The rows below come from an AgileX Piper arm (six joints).
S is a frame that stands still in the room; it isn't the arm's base.
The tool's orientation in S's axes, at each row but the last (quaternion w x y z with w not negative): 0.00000, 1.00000, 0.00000, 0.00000; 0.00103, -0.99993, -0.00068, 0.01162; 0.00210, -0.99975, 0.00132, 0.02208; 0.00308, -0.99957, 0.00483, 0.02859; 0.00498, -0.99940, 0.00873, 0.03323; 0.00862, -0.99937, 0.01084, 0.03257
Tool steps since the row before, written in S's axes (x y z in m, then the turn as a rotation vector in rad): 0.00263, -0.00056, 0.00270, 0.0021, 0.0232, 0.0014; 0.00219, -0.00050, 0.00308, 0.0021, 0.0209, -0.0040; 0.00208, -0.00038, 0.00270, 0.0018, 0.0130, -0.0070; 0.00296, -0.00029, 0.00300, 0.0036, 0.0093, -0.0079; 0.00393, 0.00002, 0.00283, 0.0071, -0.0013, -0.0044; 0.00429, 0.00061, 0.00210, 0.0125, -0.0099, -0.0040
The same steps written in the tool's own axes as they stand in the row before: 0.00263, 0.00056, -0.00270, 0.0021, -0.0232, -0.0014; 0.00212, 0.00050, -0.00313, 0.0022, -0.0209, 0.0040; 0.00196, 0.00036, -0.00279, 0.0021, -0.0130, 0.0070; 0.00279, 0.00024, -0.00317, 0.0040, -0.0093, 0.0077; 0.00373, -0.00012, -0.00308, 0.0074, 0.0012, 0.0039; 0.00413, -0.00074, -0.00236, 0.0129, 0.0097, 0.0030
